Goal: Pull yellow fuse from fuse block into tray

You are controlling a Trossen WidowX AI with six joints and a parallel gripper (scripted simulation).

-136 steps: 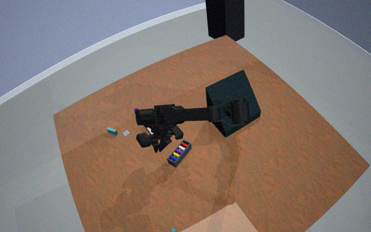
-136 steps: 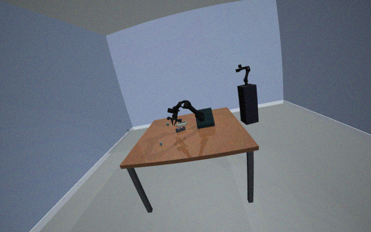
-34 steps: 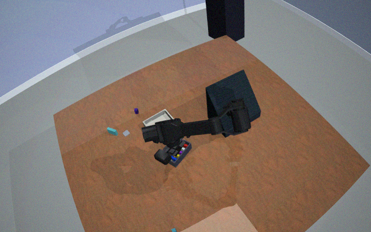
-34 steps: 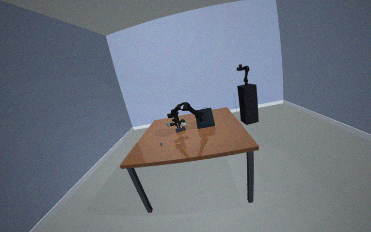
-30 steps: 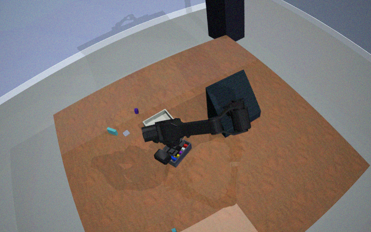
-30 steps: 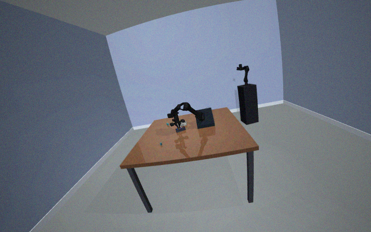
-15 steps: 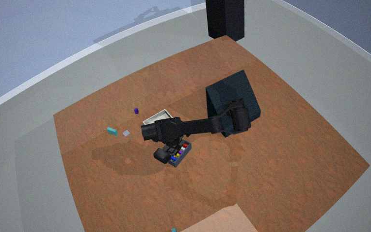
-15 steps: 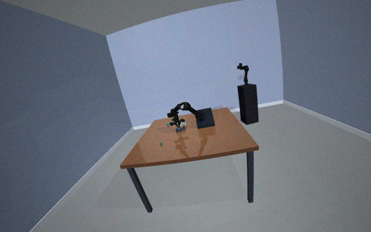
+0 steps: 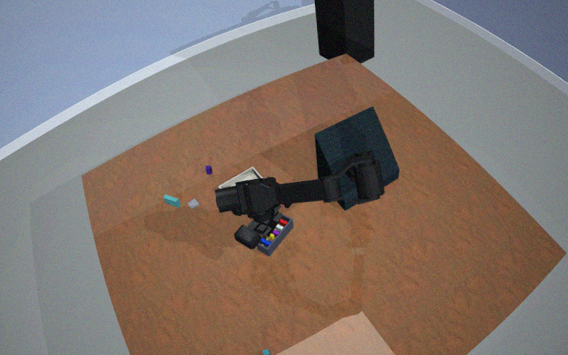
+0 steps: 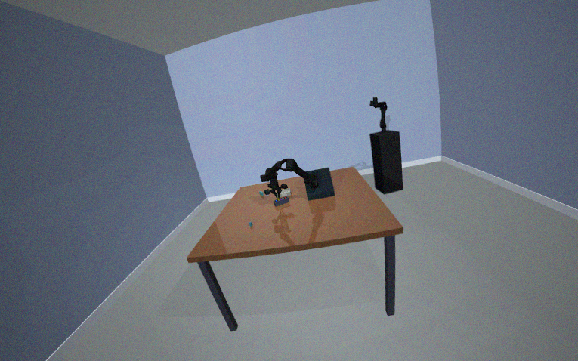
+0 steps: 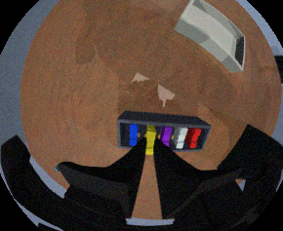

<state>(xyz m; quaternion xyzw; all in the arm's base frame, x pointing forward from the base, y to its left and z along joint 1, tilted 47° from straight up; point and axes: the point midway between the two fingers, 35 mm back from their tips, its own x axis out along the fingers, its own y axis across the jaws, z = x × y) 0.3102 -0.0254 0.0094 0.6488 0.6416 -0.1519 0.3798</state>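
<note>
Now: the tray 50 mm behind my gripper tip, 210 mm to the right of it and 50 mm below it. Round my gripper tip: small purple cube (360 mm to the right, 40 mm below); yellow fuse (10 mm below); small grey tile (110 mm ahead, 280 mm to the right, 50 mm below).
</note>
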